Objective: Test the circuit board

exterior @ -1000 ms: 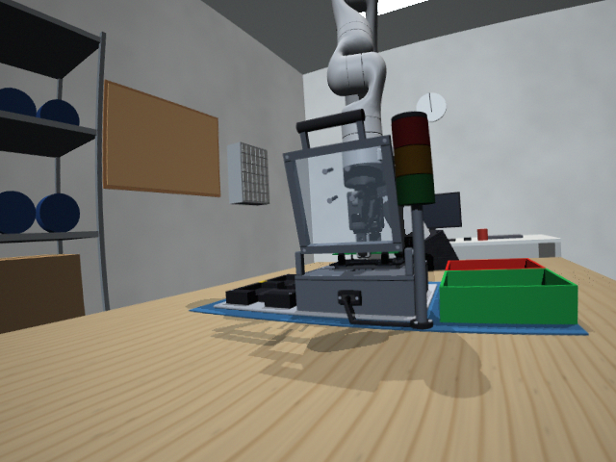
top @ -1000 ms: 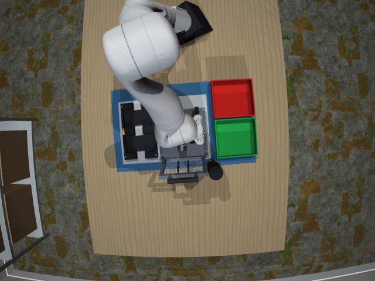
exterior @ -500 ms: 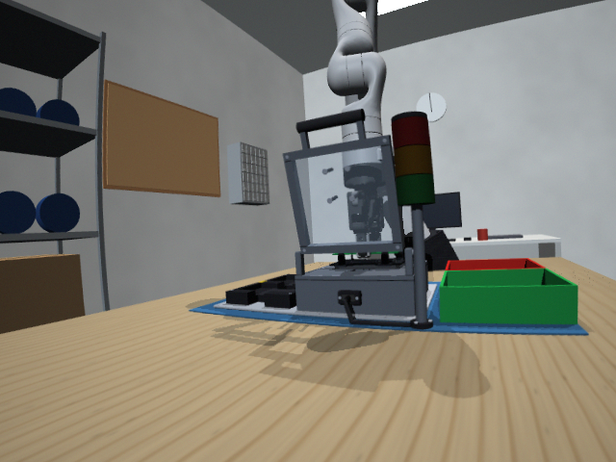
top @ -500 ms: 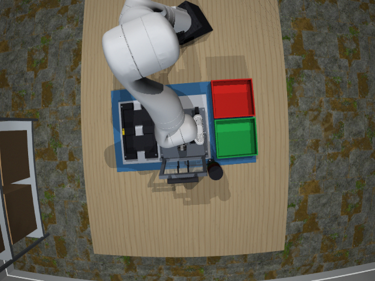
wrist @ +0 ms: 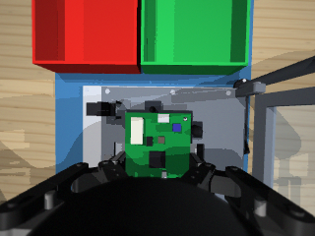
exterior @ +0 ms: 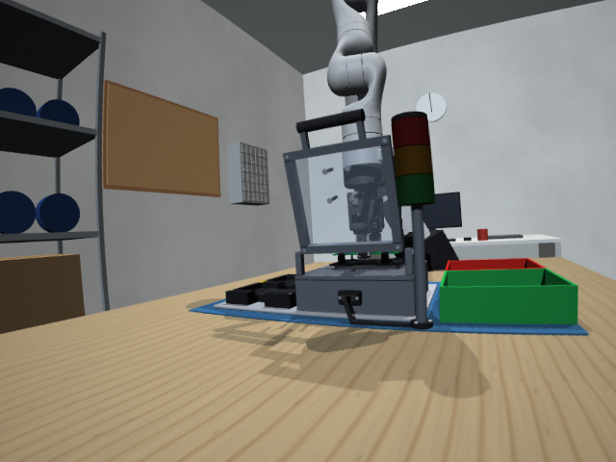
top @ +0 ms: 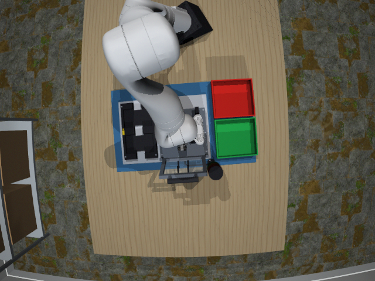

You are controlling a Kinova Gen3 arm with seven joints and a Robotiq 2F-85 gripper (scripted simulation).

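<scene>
Now: hand right at the green circuit board. Also, from my hand: black hook (60 mm to the left, 60 mm behind); clear lid (130 mm ahead, 100 mm above); green bin (200 mm to the left, 70 mm below, 40 mm ahead).
</scene>
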